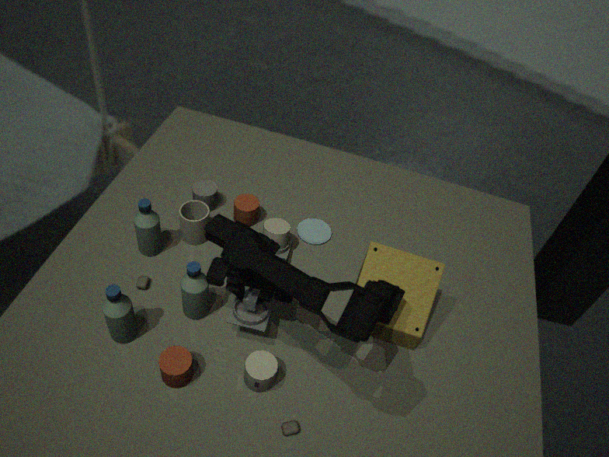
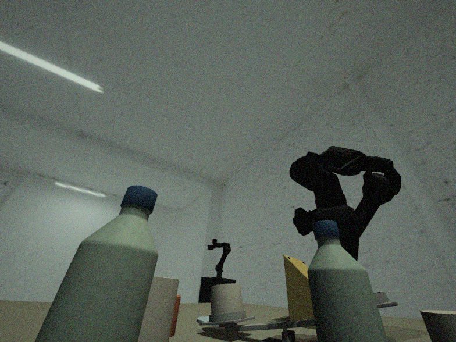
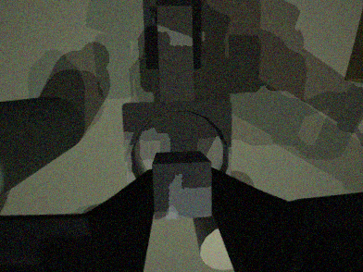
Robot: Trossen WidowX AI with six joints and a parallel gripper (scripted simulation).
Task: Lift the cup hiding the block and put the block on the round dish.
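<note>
Right now the pale blue dish is 36 cm to the right of my gripper tip, 11 cm below it and 9 cm behind it. Round my gripper tip: grey cylinder: 35 cm to the right, 23 cm ahead, 7 cm below.
</note>
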